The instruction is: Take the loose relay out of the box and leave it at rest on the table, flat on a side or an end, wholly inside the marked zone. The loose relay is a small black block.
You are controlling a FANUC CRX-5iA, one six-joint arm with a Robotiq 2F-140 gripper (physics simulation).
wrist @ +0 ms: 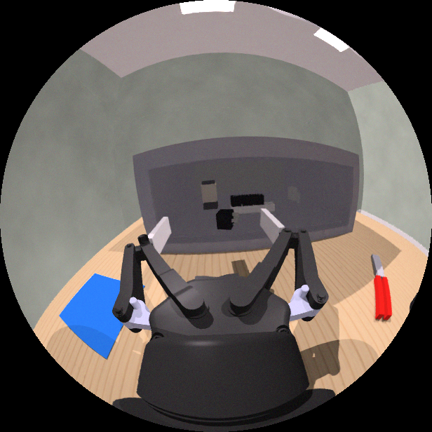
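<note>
The loose relay [224, 219], a small black block, is inside the grey box [250, 146], near the middle of its lower part, beside some small light pieces. The box is open towards the camera. My gripper [214, 220] is wide open and empty. Its two pale fingertips stand to the left and right of the relay in the view, with the relay apart from both; how far it is beyond them is hard to tell. A blue patch [92, 310], which looks like the marked zone, lies on the table at the lower left; the gripper's left linkage borders it.
In the box are a long black block [247, 200] with a light rail [255, 208], a beige and black part [209, 192] and a faint grey part [293, 194]. Red-handled pliers [382, 297] lie on the wooden table [345, 270] at the right. A small brown piece [240, 268] lies before the box.
</note>
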